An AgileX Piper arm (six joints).
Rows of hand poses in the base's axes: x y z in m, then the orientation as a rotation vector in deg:
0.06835, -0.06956, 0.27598, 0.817, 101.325, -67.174
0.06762, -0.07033, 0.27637, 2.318, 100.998, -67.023
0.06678, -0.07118, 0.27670, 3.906, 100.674, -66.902
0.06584, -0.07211, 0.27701, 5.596, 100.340, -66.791
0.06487, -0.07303, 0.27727, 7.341, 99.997, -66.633
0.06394, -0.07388, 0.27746, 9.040, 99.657, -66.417
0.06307, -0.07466, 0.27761, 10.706, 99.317, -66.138
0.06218, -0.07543, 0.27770, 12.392, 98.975, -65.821
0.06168, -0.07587, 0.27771, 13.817, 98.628, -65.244
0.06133, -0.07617, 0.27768, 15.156, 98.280, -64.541
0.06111, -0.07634, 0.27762, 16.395, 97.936, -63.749
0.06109, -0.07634, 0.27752, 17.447, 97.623, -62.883
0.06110, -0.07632, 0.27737, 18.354, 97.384, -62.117
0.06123, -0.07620, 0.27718, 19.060, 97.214, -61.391
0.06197, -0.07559, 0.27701, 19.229, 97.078, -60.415
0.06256, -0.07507, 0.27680, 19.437, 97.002, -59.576
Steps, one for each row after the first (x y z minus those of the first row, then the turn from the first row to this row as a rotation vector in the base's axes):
-0.00073, -0.00077, 0.00039, 0.563, -0.896, -0.729
-0.00157, -0.00162, 0.00072, 1.145, -1.807, -1.538
-0.00251, -0.00255, 0.00103, 1.759, -2.752, -2.421
-0.00348, -0.00347, 0.00129, 2.422, -3.727, -3.319
-0.00441, -0.00432, 0.00148, 3.104, -4.689, -4.166
-0.00528, -0.00510, 0.00163, 3.813, -5.647, -4.966
-0.00617, -0.00587, 0.00172, 4.554, -6.614, -5.767
-0.00667, -0.00631, 0.00173, 5.348, -7.560, -6.260
-0.00702, -0.00661, 0.00170, 6.187, -8.507, -6.635
-0.00724, -0.00678, 0.00164, 7.045, -9.436, -6.903
-0.00726, -0.00678, 0.00154, 7.888, -10.293, -7.022
-0.00725, -0.00676, 0.00139, 8.642, -11.007, -7.125
-0.00712, -0.00664, 0.00120, 9.319, -11.582, -7.140
-0.00638, -0.00603, 0.00103, 9.947, -12.023, -6.668
-0.00579, -0.00551, 0.00082, 10.531, -12.384, -6.315

